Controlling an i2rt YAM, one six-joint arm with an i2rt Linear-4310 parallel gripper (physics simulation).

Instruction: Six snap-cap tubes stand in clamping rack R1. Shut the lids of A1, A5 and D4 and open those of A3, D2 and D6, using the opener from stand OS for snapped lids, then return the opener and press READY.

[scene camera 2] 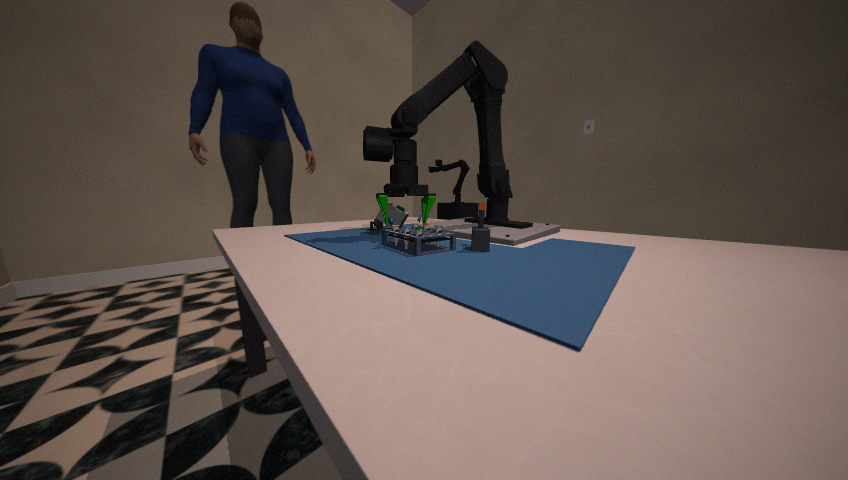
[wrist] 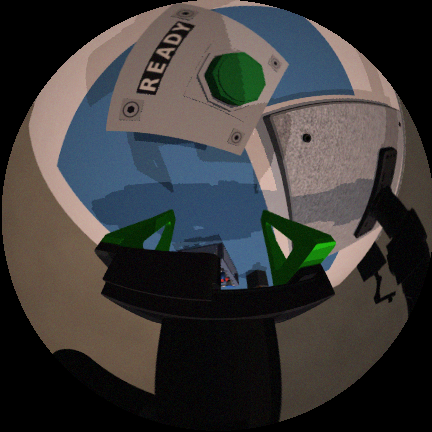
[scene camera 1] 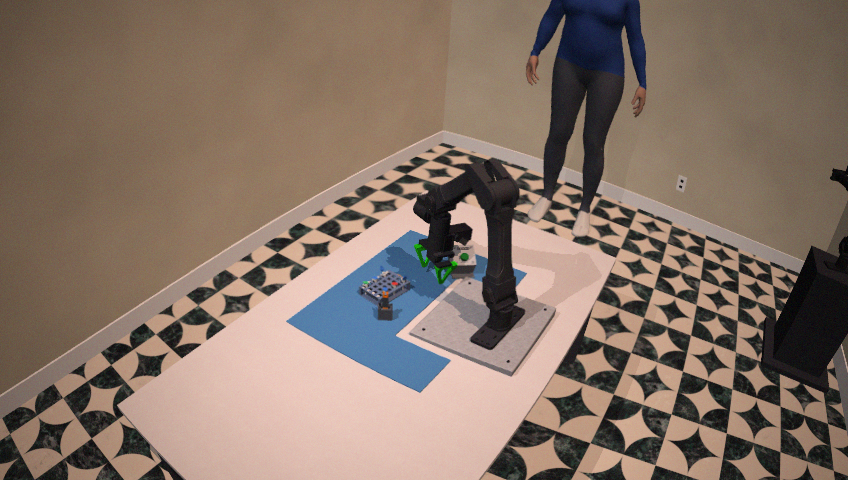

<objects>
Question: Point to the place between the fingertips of the gripper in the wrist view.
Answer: At 217,214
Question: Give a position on an READY button box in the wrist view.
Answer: At 207,78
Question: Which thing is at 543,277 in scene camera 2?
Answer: A blue mat.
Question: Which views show the gripper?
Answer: Scene camera 2, the wrist view and scene camera 1: all of them.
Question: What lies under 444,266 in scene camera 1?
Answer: The gripper.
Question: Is the gripper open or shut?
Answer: Open.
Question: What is the gripper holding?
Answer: Nothing.
</objects>
